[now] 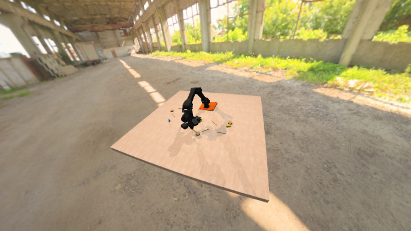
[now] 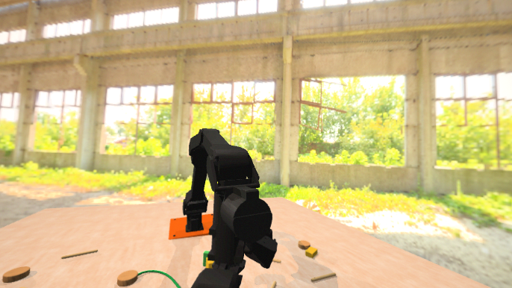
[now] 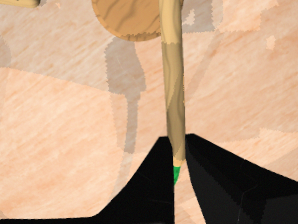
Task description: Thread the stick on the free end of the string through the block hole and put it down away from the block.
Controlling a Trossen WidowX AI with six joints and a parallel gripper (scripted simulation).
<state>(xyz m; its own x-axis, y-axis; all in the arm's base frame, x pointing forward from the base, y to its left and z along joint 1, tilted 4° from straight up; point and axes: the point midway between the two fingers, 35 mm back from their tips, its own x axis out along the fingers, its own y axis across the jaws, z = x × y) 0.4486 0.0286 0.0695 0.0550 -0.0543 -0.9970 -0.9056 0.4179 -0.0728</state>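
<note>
Right now the small green block is 200 mm behind my gripper tip and 10 mm below it. Round my gripper tip: small blue piece (330 mm to the right, 80 mm behind, 20 mm below); then thin wooden stick (10 mm to the left, 10 mm ahead).
</note>
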